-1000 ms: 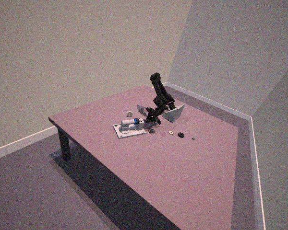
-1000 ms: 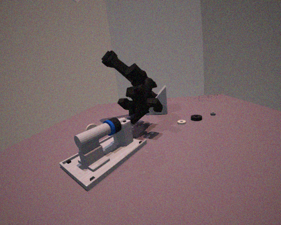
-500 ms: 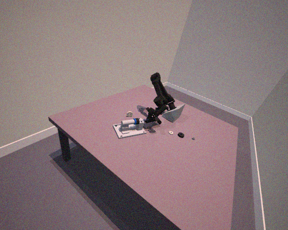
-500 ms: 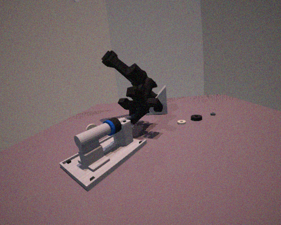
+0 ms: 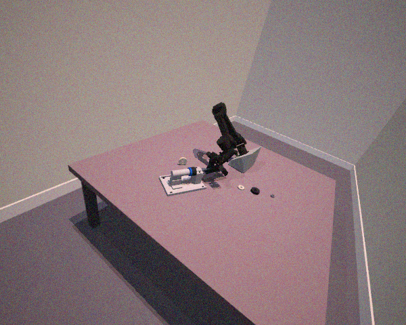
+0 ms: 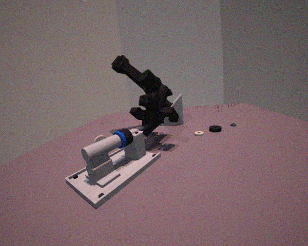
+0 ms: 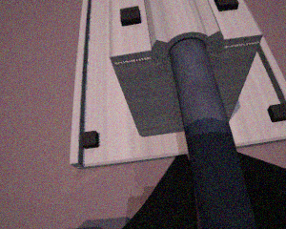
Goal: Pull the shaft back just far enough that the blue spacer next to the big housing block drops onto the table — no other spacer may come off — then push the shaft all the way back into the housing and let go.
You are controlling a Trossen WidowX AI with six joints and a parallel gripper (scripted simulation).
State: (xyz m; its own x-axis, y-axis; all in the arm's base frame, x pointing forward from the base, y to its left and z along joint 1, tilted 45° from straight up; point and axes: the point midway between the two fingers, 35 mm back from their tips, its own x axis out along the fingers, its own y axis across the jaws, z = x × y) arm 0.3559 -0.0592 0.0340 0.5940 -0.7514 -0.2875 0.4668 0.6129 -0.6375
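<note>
My gripper tip is 50 mm short of the dark shaft, 30 mm to the left of it and 20 mm below it. Round my gripper tip: grey ring: 200 mm behind, 380 mm to the left, 50 mm below; black spacer: 70 mm ahead, 40 mm to the right, 20 mm above; blue spacer: 90 mm ahead, 50 mm to the right, 20 mm above.
</note>
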